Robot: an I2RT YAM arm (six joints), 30 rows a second.
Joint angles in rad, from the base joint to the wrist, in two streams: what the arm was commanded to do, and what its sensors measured. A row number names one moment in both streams.
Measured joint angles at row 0: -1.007, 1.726, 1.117, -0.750, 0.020, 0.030
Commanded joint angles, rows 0 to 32: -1.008, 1.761, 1.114, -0.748, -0.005, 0.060; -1.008, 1.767, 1.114, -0.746, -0.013, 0.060; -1.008, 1.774, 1.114, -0.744, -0.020, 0.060; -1.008, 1.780, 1.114, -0.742, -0.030, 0.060; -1.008, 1.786, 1.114, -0.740, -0.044, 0.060; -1.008, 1.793, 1.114, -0.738, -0.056, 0.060; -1.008, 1.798, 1.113, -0.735, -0.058, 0.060; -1.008, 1.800, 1.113, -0.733, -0.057, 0.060; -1.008, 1.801, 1.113, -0.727, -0.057, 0.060; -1.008, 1.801, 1.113, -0.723, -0.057, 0.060; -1.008, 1.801, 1.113, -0.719, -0.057, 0.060; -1.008, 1.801, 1.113, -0.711, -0.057, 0.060; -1.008, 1.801, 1.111, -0.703, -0.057, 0.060; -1.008, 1.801, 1.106, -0.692, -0.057, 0.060; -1.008, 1.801, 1.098, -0.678, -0.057, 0.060; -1.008, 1.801, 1.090, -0.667, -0.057, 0.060; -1.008, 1.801, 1.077, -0.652, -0.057, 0.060; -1.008, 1.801, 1.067, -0.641, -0.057, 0.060; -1.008, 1.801, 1.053, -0.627, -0.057, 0.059; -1.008, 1.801, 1.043, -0.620, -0.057, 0.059; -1.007, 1.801, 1.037, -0.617, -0.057, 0.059; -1.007, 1.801, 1.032, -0.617, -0.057, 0.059; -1.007, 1.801, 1.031, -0.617, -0.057, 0.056; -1.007, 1.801, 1.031, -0.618, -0.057, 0.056; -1.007, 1.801, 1.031, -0.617, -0.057, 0.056; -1.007, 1.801, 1.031, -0.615, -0.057, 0.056; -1.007, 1.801, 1.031, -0.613, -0.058, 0.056; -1.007, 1.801, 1.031, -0.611, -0.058, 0.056; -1.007, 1.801, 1.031, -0.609, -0.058, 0.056; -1.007, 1.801, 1.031, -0.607, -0.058, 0.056; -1.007, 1.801, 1.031, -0.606, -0.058, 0.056; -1.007, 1.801, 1.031, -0.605, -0.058, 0.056; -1.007, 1.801, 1.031, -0.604, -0.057, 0.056
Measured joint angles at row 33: -1.007, 1.791, 1.035, -0.603, -0.038, 0.050
